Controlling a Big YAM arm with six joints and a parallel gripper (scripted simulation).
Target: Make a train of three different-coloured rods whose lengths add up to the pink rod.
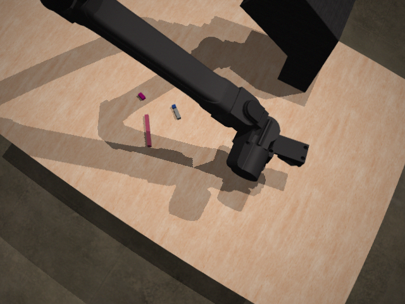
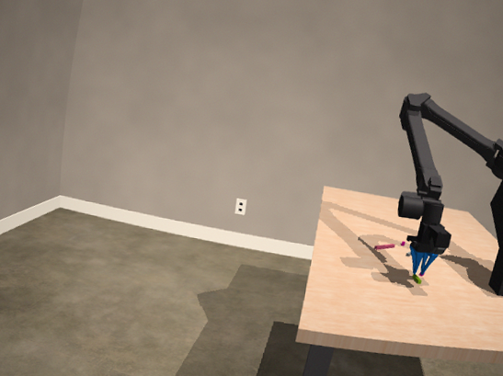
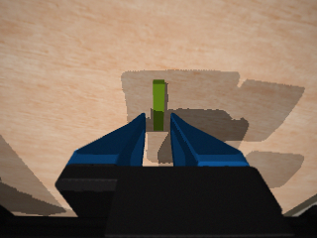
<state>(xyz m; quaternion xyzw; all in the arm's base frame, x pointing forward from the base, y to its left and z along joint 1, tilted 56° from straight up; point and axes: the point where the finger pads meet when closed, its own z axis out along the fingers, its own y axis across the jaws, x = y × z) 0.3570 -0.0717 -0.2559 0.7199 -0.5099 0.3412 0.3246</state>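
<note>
The lime rod lies 2 cm below my hand. The rest, counted from my hand: grey rod: 23 cm to the right, 2 cm below; then pink rod: 9 cm ahead, 26 cm to the right, 2 cm below; then blue rod: 1 cm behind, 25 cm to the right, 2 cm below.
</note>
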